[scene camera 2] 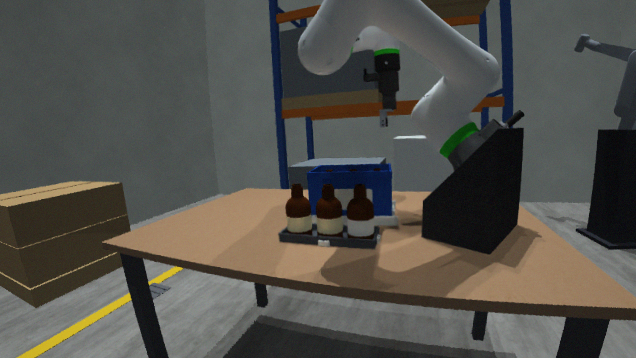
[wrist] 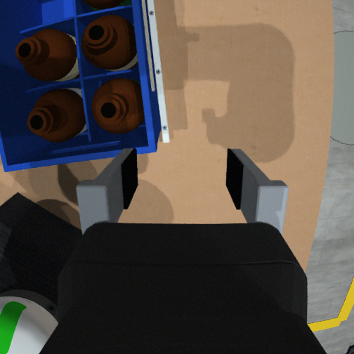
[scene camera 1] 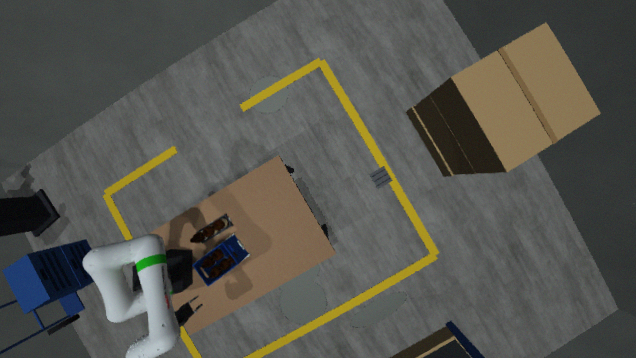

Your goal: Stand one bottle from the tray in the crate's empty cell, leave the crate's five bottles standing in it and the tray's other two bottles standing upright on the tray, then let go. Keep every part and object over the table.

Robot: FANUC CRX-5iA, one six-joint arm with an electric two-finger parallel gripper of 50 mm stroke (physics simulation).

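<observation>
Gripper (wrist: 181, 166). White-labelled bottle (wrist: 58, 115). White-labelled bottle (scene camera 2: 360, 212).
</observation>
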